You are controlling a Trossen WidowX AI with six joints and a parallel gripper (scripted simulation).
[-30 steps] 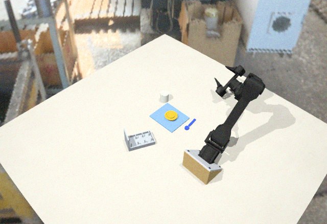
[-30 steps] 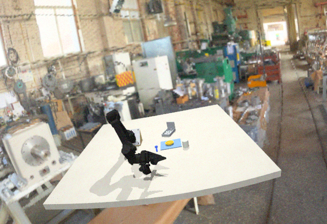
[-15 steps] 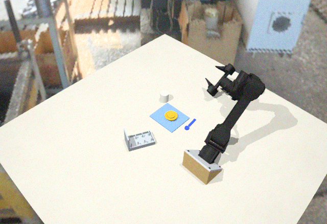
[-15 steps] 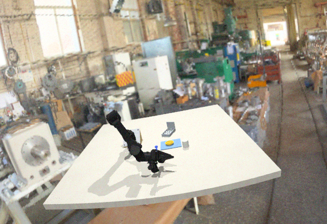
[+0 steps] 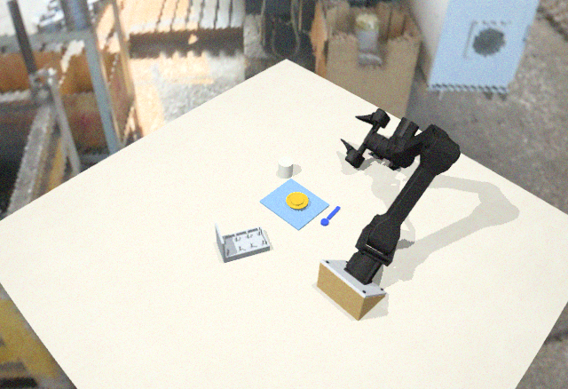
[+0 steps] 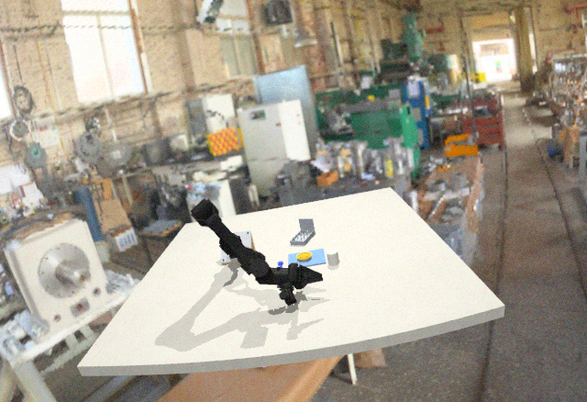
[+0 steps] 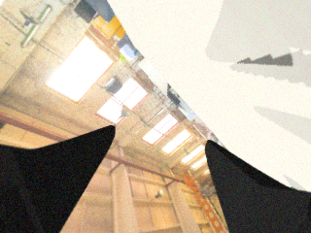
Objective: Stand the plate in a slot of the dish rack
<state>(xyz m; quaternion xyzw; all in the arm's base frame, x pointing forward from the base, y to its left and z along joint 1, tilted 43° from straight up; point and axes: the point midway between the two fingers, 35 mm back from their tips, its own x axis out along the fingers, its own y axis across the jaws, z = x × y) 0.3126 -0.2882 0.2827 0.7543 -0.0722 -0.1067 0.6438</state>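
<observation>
Right now the cup is 23 cm to the left of my gripper tip, 6 cm ahead of it and 5 cm below it. Round my gripper tip: light blue mat (30 cm to the left, 7 cm below, 5 cm behind); then yellow plate (30 cm to the left, 6 cm below, 5 cm behind); then blue spoon (28 cm to the left, 15 cm behind, 7 cm below).
</observation>
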